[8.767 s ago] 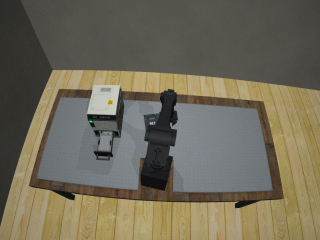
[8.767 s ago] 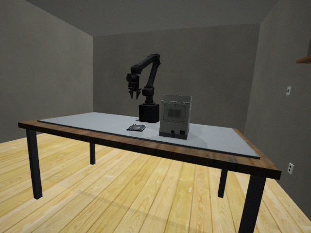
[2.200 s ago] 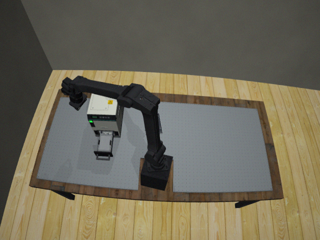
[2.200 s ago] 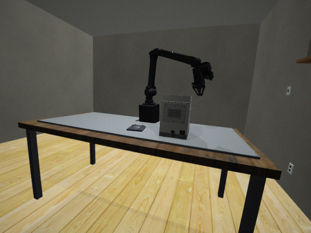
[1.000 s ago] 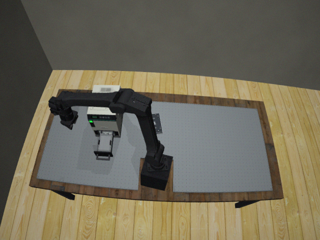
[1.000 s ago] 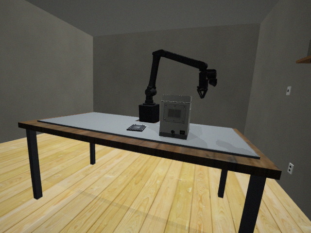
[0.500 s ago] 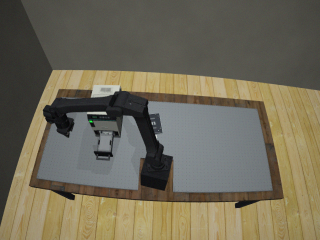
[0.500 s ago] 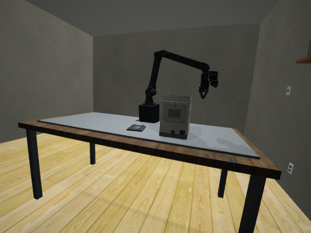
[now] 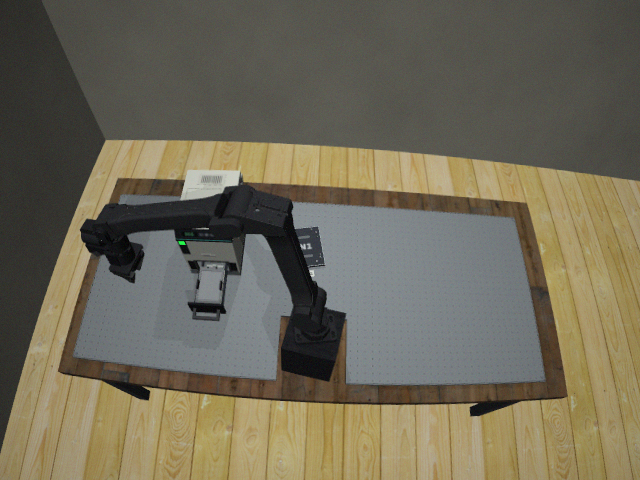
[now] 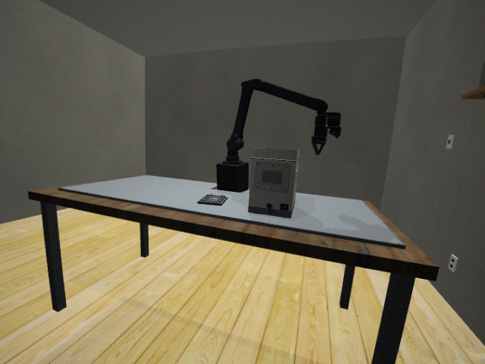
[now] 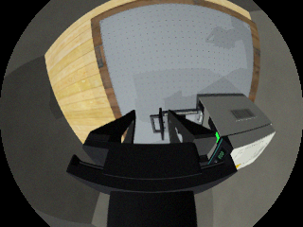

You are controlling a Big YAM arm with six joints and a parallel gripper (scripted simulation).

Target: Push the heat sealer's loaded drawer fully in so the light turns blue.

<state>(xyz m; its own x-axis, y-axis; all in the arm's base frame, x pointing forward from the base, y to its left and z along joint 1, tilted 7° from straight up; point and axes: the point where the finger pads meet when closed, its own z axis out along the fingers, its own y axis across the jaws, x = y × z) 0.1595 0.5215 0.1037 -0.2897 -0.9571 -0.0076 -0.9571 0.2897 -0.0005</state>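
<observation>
Now: hand 3 cm short of the sealer drawer, 19 cm to the left of it and 21 cm above it.
</observation>
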